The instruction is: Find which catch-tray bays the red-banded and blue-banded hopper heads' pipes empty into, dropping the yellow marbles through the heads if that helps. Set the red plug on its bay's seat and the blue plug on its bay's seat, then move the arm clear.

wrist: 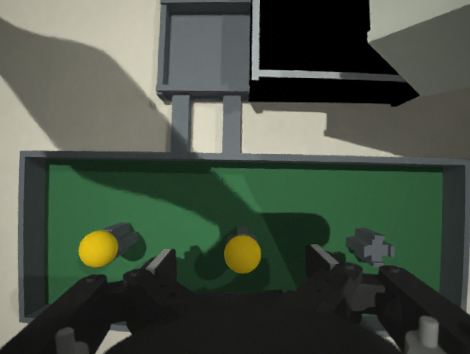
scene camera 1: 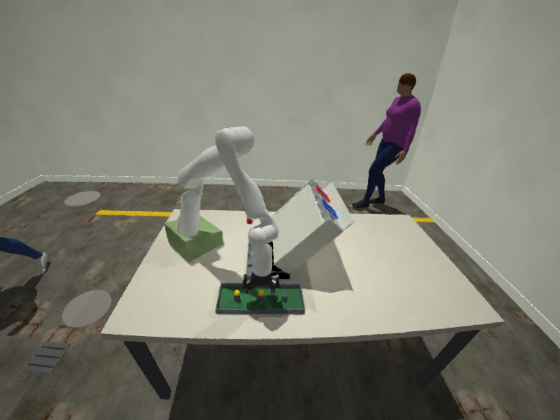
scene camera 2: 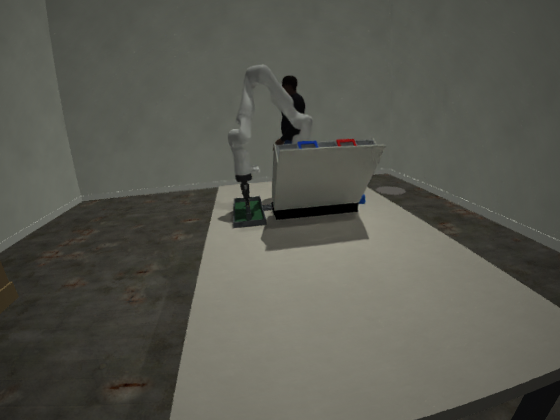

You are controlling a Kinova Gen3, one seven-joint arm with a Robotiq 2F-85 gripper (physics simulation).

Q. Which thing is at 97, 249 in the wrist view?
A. A yellow marble.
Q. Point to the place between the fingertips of my gripper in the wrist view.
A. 241, 261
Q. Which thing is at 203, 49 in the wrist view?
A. A grey seat strip.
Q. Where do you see a yellow marble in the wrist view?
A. At 242, 254
